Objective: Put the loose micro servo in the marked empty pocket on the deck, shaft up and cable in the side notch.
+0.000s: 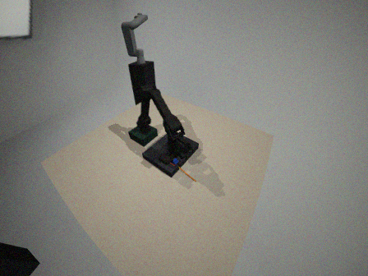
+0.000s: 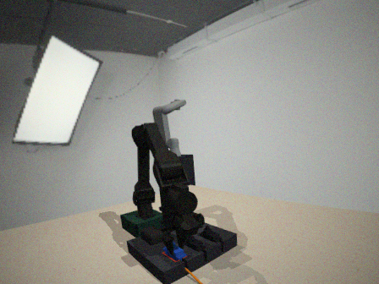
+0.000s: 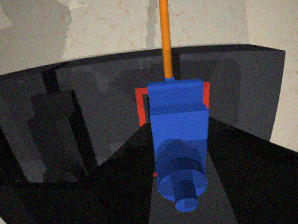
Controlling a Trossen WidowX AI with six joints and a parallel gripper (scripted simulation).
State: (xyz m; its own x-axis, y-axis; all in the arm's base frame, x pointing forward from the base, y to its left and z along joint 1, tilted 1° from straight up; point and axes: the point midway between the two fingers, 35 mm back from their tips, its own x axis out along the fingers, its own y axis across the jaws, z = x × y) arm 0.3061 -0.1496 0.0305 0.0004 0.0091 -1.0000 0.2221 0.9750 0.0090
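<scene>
The dark deck is 100 mm behind my gripper tip, 100 mm to the left of it and 40 mm below it.
</scene>
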